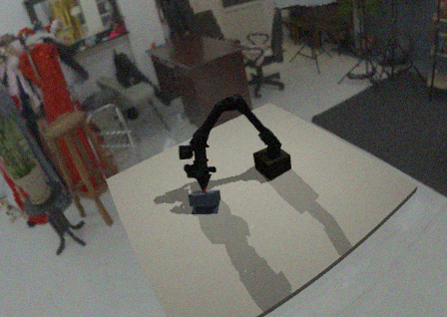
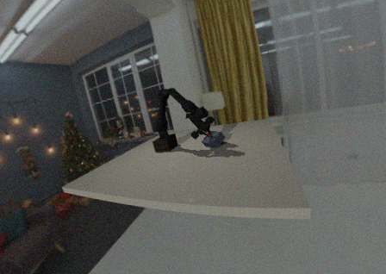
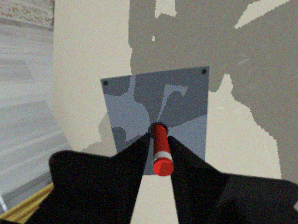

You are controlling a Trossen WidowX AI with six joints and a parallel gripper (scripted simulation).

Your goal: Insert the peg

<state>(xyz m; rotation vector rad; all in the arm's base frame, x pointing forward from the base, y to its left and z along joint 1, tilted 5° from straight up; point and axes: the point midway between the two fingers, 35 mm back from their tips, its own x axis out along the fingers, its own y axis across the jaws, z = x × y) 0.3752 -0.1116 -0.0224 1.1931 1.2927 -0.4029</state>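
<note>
Right now my gripper tip is 1 cm to the left of the round red peg, 1 cm below it and 1 cm past it. From my gripper tip the other things lie so: sloped panel 4 cm below, 2 cm to the left, 2 cm ahead.
</note>
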